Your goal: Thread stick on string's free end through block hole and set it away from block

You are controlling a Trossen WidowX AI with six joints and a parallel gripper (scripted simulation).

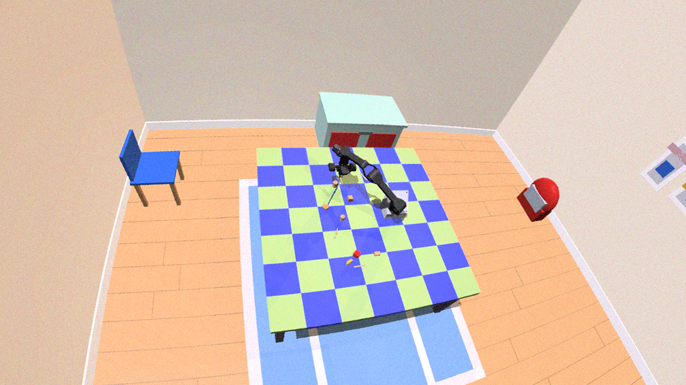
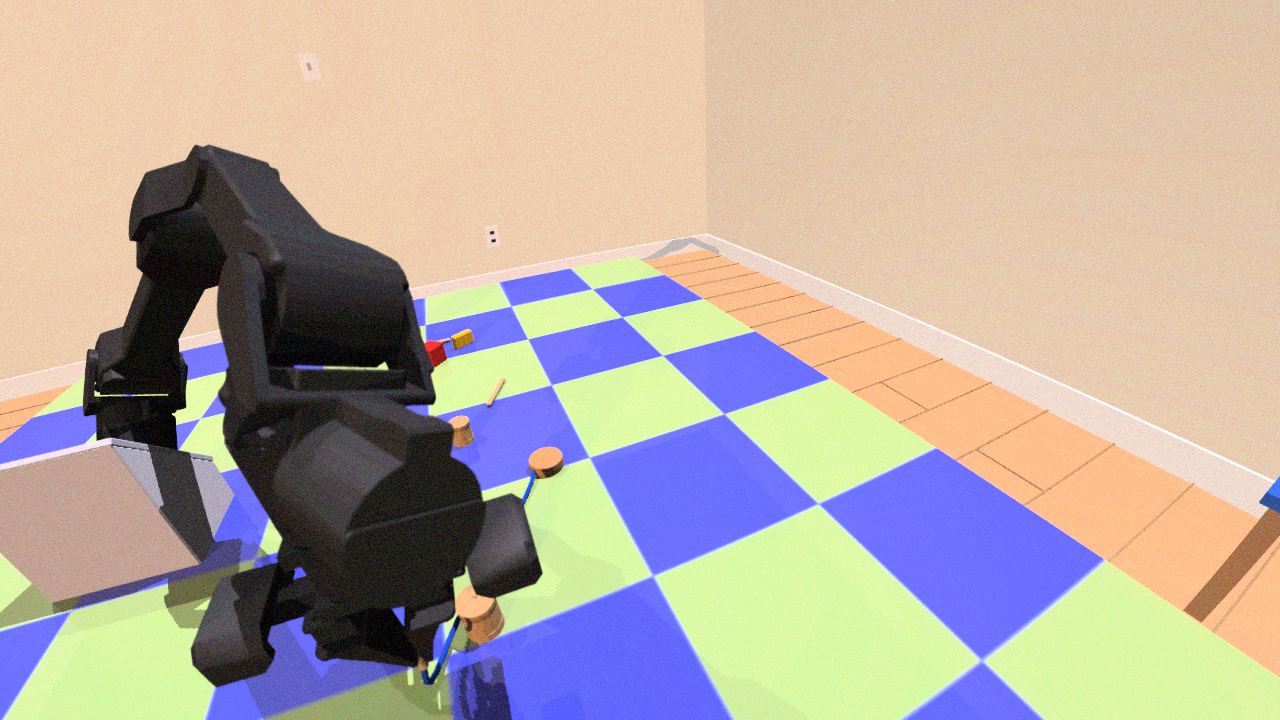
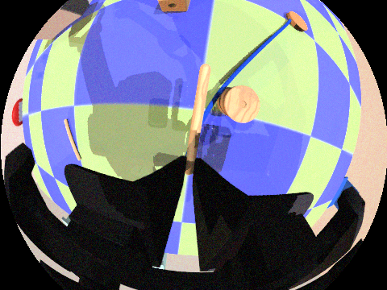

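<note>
Right now the wooden block is 170 mm to the left of my gripper tip, 60 mm behind it and 40 mm below it. The rest, counted from my gripper tip: wooden cylinder: 50 mm to the left, 40 mm below, 30 mm ahead; red block: 580 mm to the left, 40 mm below, 40 mm behind; round wooden button: 240 mm to the left, 110 mm ahead, 50 mm below.
</note>
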